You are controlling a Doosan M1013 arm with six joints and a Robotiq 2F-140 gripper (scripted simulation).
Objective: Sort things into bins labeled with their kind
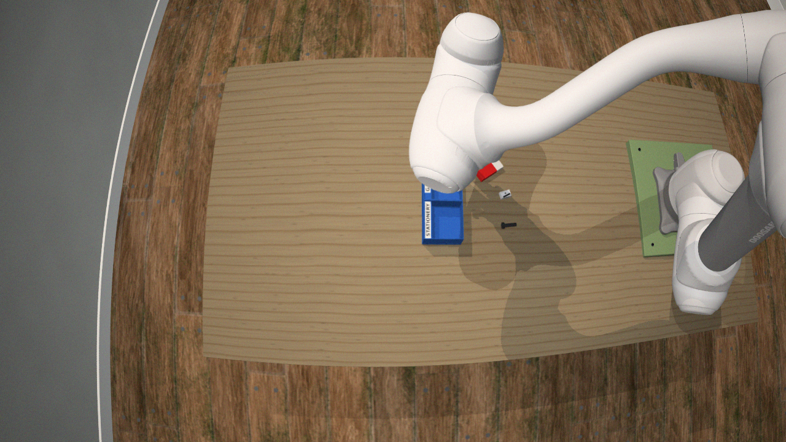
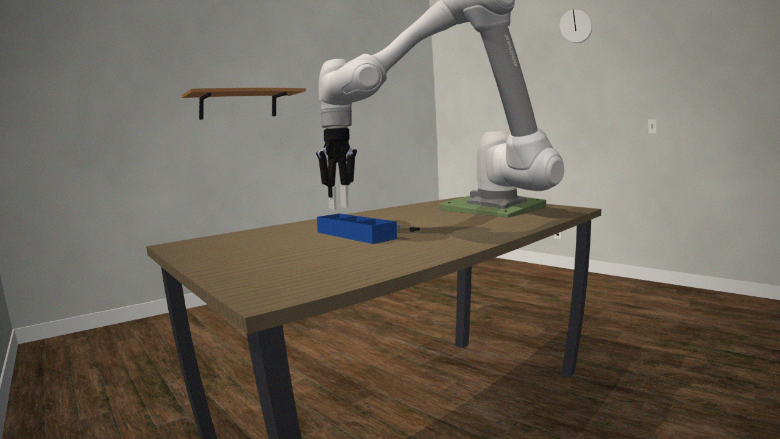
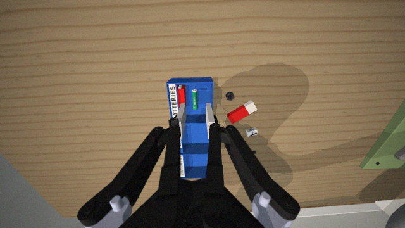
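Now: hand 110 mm past the white eraser, 90 mm above it and 30 mm to the right of it. From my hand the other things lie so: red 9V battery (80 mm below, 30 mm ahead, 20 mm to the right); then black nut (100 mm below, 70 mm behind); then green battery (90 mm below).
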